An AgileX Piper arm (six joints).
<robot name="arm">
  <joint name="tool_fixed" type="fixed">
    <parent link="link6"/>
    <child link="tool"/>
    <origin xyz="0 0 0" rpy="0 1.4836 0"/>
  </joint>
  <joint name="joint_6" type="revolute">
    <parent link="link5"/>
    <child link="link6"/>
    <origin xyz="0.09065 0 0.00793"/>
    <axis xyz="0.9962 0 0.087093"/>
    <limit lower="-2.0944" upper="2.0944"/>
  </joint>
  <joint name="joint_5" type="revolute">
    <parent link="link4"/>
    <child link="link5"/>
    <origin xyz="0 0 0"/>
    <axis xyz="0 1 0"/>
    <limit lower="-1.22" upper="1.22"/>
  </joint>
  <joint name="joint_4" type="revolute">
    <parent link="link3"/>
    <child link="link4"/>
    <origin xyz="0.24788 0 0.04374"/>
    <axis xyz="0.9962 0 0.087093"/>
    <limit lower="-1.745" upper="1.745"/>
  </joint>
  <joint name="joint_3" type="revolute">
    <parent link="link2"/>
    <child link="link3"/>
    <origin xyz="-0.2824 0 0.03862"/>
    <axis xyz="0 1 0"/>
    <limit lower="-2.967" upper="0"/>
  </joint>
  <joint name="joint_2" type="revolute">
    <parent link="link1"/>
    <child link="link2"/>
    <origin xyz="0 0 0"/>
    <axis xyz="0 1 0"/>
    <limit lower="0" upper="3.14"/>
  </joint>
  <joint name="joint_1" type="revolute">
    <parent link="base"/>
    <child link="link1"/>
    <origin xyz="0 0 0.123"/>
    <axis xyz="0 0 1"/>
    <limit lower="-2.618" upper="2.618"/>
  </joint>
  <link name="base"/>
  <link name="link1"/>
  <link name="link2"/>
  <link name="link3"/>
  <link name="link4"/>
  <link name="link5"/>
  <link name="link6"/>
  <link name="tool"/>
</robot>
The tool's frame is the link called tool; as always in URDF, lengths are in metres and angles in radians.
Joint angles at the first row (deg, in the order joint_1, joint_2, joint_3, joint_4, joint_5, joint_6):
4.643 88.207 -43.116 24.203 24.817 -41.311
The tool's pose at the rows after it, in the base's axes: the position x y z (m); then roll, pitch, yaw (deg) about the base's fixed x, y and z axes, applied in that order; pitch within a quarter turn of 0, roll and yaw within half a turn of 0:
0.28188 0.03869 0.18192 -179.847 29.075 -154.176
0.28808 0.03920 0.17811 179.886 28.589 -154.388
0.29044 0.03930 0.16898 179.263 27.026 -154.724
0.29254 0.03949 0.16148 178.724 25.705 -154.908
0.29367 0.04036 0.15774 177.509 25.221 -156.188
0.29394 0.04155 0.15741 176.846 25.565 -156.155
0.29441 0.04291 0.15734 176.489 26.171 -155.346
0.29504 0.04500 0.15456 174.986 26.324 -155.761
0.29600 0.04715 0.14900 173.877 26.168 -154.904
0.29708 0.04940 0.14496 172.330 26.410 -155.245
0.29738 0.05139 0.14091 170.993 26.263 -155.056
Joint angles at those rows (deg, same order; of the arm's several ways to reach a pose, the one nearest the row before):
4.642 89.566 -44.596 24.602 24.570 -41.309
4.643 91.294 -45.709 24.689 24.483 -41.308
4.643 93.203 -45.827 24.691 24.337 -41.312
4.642 94.840 -46.044 24.725 24.338 -41.399
4.643 95.707 -46.179 25.907 24.450 -41.433
4.643 95.842 -46.180 27.804 24.534 -43.231
4.642 95.955 -46.178 30.094 24.533 -46.100
4.643 96.621 -46.178 33.312 24.816 -48.811
4.643 97.839 -46.178 36.615 25.117 -52.849
4.642 98.803 -46.177 40.321 25.338 -56.184
4.642 99.708 -46.179 43.001 25.953 -59.007

